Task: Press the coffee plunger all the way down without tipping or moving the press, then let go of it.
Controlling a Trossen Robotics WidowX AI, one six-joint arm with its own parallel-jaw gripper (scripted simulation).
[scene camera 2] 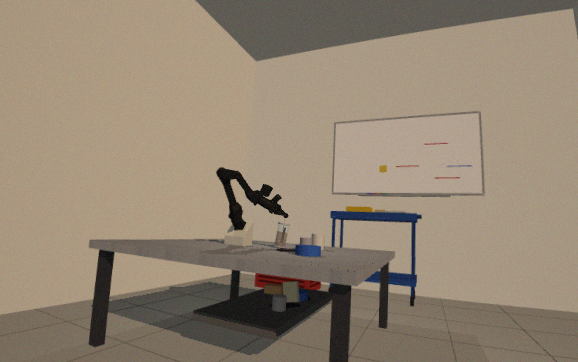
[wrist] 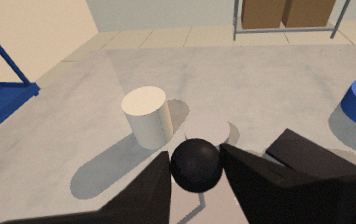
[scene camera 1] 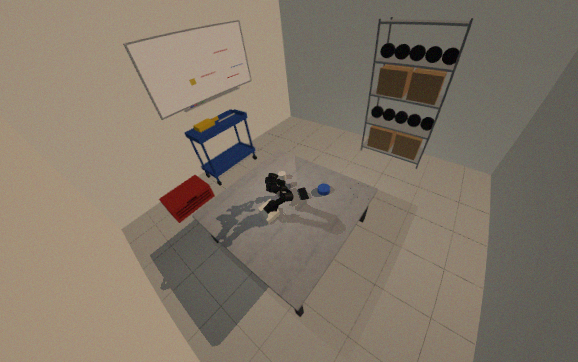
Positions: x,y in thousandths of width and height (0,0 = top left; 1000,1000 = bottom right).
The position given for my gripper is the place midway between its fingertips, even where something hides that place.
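My own gripper (wrist: 546,690) is there to see, and so is a white cylinder (wrist: 412,489).
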